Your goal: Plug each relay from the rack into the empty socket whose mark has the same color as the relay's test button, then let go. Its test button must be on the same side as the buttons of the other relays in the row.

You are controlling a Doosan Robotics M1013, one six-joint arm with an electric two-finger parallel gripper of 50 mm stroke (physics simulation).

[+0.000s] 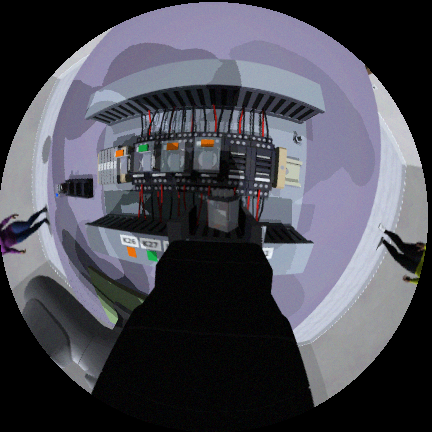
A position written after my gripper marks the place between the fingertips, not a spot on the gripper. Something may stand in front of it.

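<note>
Visible here: a relay (222,206), a relay (206,156), a relay (176,155) and my gripper (217,214).
</note>
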